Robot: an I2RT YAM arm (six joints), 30 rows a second.
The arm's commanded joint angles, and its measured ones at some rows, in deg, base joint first. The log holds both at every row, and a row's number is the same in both.
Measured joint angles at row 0:
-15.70 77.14 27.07 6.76 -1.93 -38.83
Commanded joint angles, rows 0 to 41:
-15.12 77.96 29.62 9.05 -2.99 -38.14
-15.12 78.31 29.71 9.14 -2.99 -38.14
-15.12 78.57 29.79 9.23 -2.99 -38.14
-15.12 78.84 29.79 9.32 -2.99 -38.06
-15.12 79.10 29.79 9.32 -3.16 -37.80
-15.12 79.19 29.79 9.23 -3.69 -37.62
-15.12 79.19 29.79 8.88 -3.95 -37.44
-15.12 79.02 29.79 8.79 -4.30 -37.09
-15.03 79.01 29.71 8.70 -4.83 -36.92
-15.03 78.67 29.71 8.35 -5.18 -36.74
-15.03 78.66 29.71 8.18 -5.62 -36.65
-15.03 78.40 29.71 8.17 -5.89 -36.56
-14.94 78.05 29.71 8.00 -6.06 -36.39
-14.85 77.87 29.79 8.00 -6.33 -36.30
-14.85 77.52 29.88 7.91 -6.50 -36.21
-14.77 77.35 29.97 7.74 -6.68 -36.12
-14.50 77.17 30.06 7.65 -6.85 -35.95
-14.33 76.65 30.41 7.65 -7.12 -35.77
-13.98 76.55 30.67 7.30 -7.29 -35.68
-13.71 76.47 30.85 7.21 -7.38 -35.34
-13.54 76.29 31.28 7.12 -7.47 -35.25
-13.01 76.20 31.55 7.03 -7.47 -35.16
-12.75 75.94 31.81 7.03 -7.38 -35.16
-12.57 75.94 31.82 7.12 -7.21 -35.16
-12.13 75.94 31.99 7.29 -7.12 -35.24
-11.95 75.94 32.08 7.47 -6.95 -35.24
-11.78 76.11 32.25 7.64 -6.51 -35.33
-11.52 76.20 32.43 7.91 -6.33 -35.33
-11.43 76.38 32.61 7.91 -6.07 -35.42
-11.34 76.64 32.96 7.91 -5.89 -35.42
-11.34 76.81 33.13 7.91 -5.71 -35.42
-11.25 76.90 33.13 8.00 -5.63 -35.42
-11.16 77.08 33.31 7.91 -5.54 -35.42
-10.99 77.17 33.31 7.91 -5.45 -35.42
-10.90 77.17 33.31 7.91 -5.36 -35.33
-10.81 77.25 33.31 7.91 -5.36 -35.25
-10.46 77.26 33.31 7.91 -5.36 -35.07
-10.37 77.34 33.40 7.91 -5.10 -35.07
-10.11 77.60 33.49 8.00 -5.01 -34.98
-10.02 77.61 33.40 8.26 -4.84 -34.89
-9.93 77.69 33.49 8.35 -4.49 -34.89
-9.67 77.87 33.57 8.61 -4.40 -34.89
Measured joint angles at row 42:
-11.07 77.47 31.40 6.39 -3.60 -36.64
